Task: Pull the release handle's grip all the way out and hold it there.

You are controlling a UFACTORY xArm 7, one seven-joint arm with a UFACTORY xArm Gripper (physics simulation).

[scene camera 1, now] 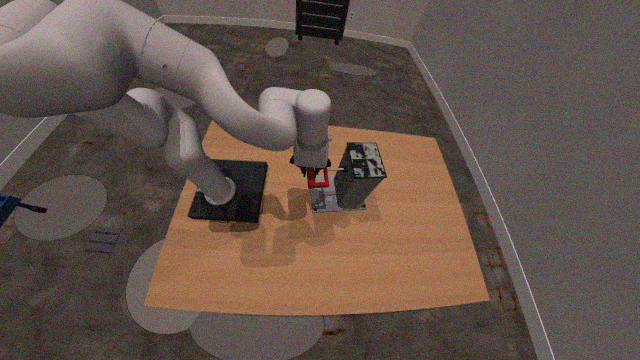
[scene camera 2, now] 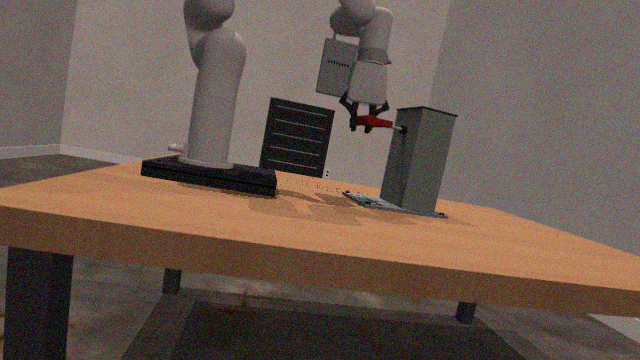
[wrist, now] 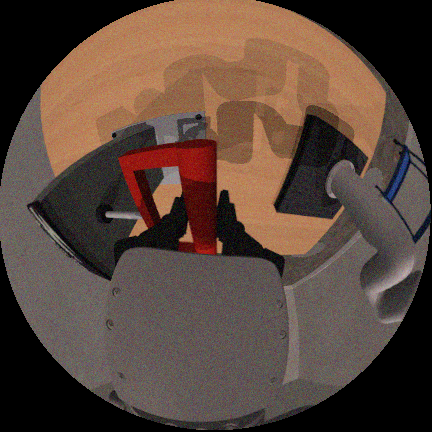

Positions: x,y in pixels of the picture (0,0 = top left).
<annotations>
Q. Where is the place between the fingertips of my gripper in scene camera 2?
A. At 359,132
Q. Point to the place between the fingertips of my gripper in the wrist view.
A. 204,198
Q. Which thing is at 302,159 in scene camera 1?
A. My gripper.
</annotations>
